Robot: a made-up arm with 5 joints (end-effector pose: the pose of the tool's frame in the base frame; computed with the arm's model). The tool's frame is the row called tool.
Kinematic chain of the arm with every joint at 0, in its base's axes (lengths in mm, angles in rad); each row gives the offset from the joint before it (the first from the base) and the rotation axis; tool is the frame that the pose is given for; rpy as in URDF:
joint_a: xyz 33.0 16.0 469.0 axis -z
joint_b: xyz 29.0 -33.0 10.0 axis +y
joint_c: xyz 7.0 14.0 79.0 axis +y
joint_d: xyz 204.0 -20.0 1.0 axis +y
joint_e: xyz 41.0 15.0 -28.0 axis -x
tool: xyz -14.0 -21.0 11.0 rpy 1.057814 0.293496 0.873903
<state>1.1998 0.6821 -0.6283 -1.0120 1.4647</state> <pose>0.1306 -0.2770 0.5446 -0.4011 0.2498 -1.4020</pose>
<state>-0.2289 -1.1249 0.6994 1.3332 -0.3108</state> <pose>0.1839 0.0025 0.5685 1.3076 1.5220 0.3359</pose>
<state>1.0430 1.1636 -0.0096 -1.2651 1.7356</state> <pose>0.1332 -0.1752 0.3117 -0.2499 1.1438 -1.0922</pose>
Working (the frame after each row of the table, in the pose's form):
after joint_a: 0.0330 0.0160 0.4690 0.0000 0.0000 -1.0430
after joint_b: 0.0191 -0.0257 0.4790 0.6041 1.0515 -0.9185
after joint_c: 0.0691 -0.0837 0.5039 0.5992 1.0429 -0.9206
after joint_d: 0.0939 -0.1659 0.3177 -0.0579 -0.1008 -1.0419
after joint_e: 0.1289 -0.1962 0.2944 -1.6135 0.8286 -0.8522

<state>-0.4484 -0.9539 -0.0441 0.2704 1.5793</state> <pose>0.1316 0.0492 0.7151 -0.5699 0.0935 0.1801</pose>
Working (the frame after each row of the table, in the pose's form):
after joint_a: 0.0330 0.0160 0.4690 0.0000 0.0000 0.4484
after joint_b: 0.0734 -0.0012 0.4790 0.2138 -0.9374 0.4137
after joint_c: 0.0130 -0.0147 0.5304 0.2236 -0.9807 0.4103
after joint_d: 0.1205 0.0148 0.7024 0.1631 -0.7152 0.4283
after joint_e: 0.1584 0.0497 0.7088 -1.3184 -0.8736 -0.2231

